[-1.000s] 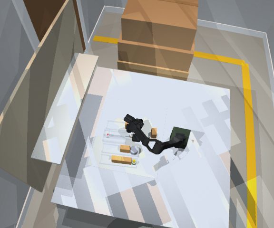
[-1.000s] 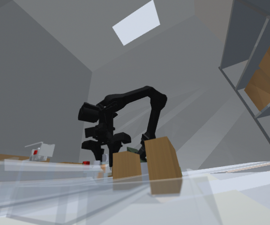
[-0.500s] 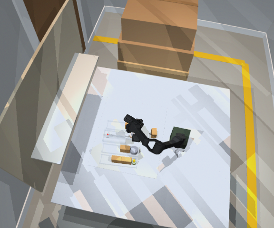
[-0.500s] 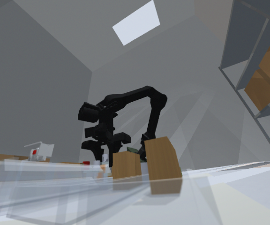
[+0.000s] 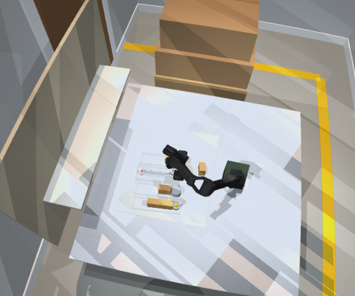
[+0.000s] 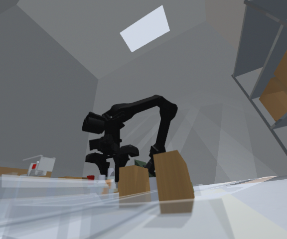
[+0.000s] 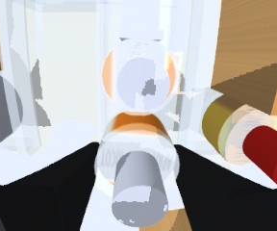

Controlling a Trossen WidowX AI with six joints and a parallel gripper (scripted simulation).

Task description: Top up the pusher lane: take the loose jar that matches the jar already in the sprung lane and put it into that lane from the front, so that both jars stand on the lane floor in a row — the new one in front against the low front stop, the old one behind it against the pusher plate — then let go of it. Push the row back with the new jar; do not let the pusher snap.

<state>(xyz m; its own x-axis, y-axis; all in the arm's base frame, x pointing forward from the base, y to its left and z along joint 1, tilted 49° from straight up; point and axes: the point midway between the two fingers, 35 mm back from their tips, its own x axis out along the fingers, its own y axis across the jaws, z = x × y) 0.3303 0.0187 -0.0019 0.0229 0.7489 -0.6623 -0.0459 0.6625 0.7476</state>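
My gripper tip is now 13 cm to the right of the grey jar and 3 cm above it. Also, from my gripper tip: red mark 23 cm ahead, 5 cm to the left, 2 cm above; sprung lane 15 cm ahead, 3 cm to the left, 3 cm below.
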